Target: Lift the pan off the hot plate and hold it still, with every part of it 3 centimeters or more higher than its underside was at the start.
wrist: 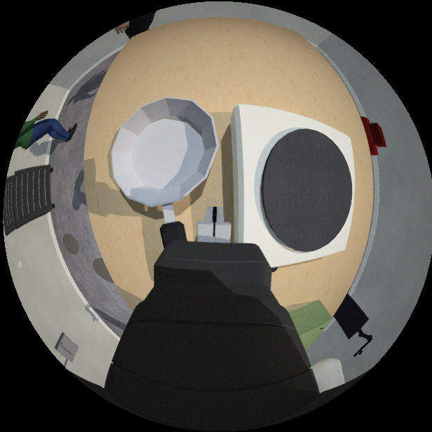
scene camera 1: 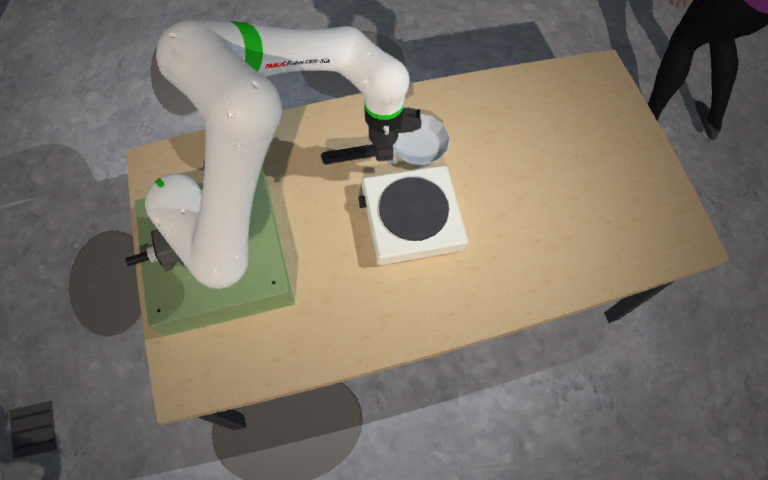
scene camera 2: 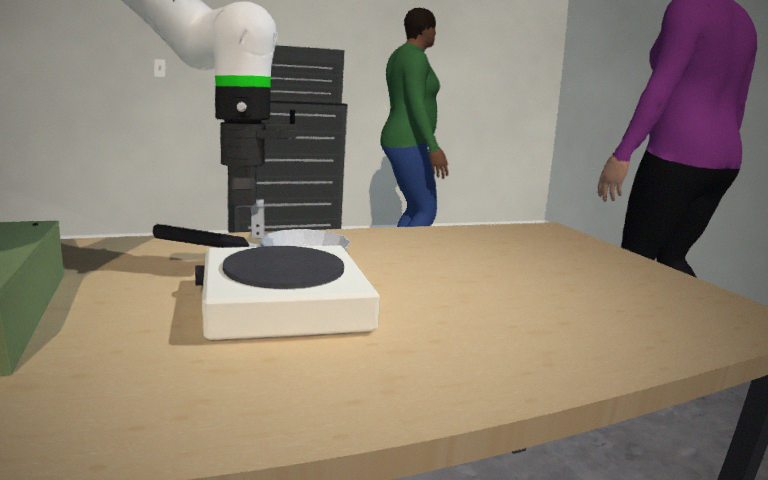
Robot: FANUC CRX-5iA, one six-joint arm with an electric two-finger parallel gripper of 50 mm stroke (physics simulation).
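Places are measured from the arm's base along level axes (x down, y ahead, z right), in centimetres.
Pixels of known places: gripper, between the fingertips: (scene camera 1: 392,161) (scene camera 2: 257,237).
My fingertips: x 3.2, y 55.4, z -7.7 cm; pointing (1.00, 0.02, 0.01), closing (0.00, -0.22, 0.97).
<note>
For each thing: its top centre in the pictures, then the offset to it from my fingertips. Level surfaces: height alone.
- black handle, centre of its top: (scene camera 2: 200,223) (scene camera 1: 352,148) dx -1.4, dy -9.3, dz -6.6 cm
- white hot plate, centre of its top: (scene camera 2: 278,262) (scene camera 1: 411,207) dx -0.1, dy -0.1, dz +15.1 cm
- wooden table, height of its surface: dx +7.2 cm
- hot plate's black knob, centre of its top: (scene camera 2: 200,266) (scene camera 1: 362,199) dx +2.1, dy -11.1, dz +7.5 cm
The grey pan (scene camera 1: 420,142) (scene camera 2: 305,240) (wrist: 160,152) with a black handle (scene camera 1: 346,154) (scene camera 2: 198,235) (wrist: 173,235) is upright on the table, beside the hot plate and apart from it. The white hot plate (scene camera 1: 390,253) (scene camera 2: 288,318) (wrist: 246,175) has a bare dark round top. My gripper (scene camera 1: 392,161) (scene camera 2: 257,233) (wrist: 214,215) is shut with nothing between its fingers. In the wrist view the fingertips are right of the handle, in the gap between it and the hot plate. The gripper's body hides part of the handle in the wrist view.
The wooden table (scene camera 1: 555,186) (scene camera 2: 509,339) (wrist: 225,60) carries the green robot base block (scene camera 1: 226,302) (scene camera 2: 28,294) (wrist: 311,317) at the handle's side. The hot plate's black knob (scene camera 1: 362,201) (scene camera 2: 199,275) sticks out toward that block. People stand beyond the table.
</note>
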